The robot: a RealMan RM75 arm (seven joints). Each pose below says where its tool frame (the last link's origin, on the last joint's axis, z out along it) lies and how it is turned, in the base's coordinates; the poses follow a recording.
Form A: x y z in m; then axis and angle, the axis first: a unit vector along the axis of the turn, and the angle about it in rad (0 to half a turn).
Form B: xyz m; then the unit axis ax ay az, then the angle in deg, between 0 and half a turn. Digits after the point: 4 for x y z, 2 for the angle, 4 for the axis.
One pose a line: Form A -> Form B
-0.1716 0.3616 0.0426 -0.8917 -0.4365 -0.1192 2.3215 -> -0.1716 0.3616 0.0426 -0.8918 -0.4365 -0.1192 133.01
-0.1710 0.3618 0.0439 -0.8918 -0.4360 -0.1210 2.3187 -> -0.1710 0.3618 0.0439 -0.8918 -0.4360 -0.1210 132.85
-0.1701 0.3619 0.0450 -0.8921 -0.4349 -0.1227 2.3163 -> -0.1701 0.3619 0.0450 -0.8921 -0.4349 -0.1227 132.71
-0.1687 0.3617 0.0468 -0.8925 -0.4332 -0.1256 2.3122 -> -0.1687 0.3617 0.0468 -0.8925 -0.4332 -0.1256 132.48
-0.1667 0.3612 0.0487 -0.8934 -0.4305 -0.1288 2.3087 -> -0.1667 0.3612 0.0487 -0.8934 -0.4305 -0.1288 132.28
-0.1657 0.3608 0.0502 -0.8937 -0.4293 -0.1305 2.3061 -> -0.1657 0.3608 0.0502 -0.8937 -0.4293 -0.1305 132.13
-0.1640 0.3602 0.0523 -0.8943 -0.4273 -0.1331 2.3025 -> -0.1640 0.3602 0.0523 -0.8943 -0.4273 -0.1331 131.92
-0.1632 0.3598 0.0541 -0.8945 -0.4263 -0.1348 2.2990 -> -0.1632 0.3598 0.0541 -0.8945 -0.4263 -0.1348 131.72
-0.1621 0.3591 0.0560 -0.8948 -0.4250 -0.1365 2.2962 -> -0.1621 0.3591 0.0560 -0.8948 -0.4250 -0.1365 131.56
